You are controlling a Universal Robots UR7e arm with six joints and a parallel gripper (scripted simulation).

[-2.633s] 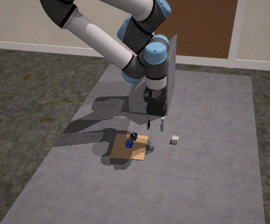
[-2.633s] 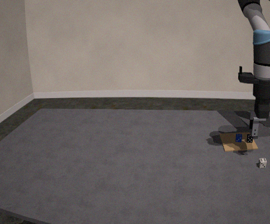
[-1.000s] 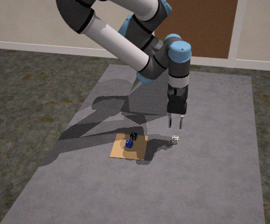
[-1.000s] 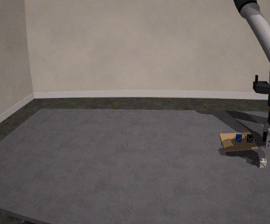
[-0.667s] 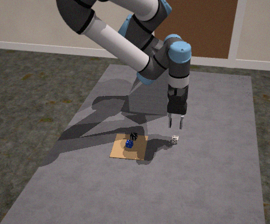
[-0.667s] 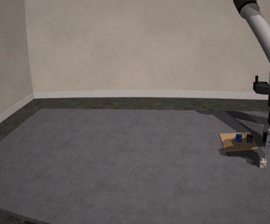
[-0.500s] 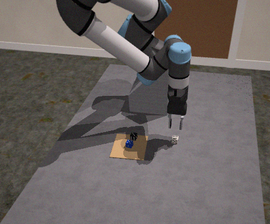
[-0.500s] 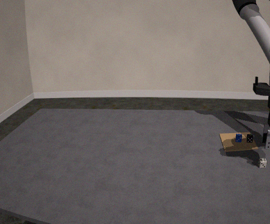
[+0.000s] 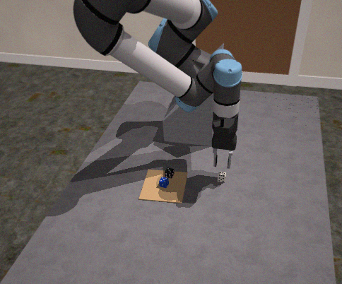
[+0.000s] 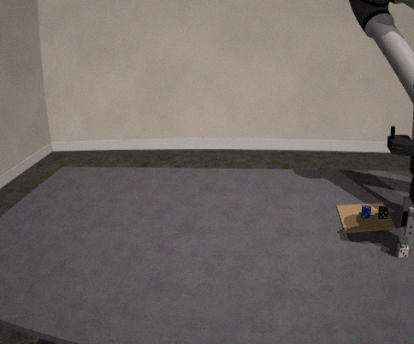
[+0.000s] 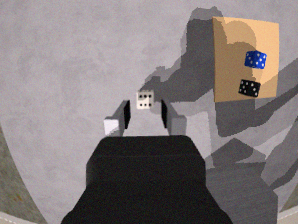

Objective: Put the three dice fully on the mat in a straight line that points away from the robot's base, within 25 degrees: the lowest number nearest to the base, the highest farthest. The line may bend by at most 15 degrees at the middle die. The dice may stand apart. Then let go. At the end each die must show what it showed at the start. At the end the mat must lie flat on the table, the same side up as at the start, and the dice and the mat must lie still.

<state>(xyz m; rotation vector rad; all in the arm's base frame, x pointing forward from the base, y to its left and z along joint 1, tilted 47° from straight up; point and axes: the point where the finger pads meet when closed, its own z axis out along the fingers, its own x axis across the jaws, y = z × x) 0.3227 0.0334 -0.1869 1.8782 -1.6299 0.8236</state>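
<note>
My hand is 70 mm above the white die. Round my hand: tan mat: 170 mm to the right, 80 mm below, 80 mm ahead; then black die: 170 mm to the right, 60 mm below, 40 mm ahead; then blue die: 170 mm to the right, 80 mm ahead, 60 mm below.
</note>
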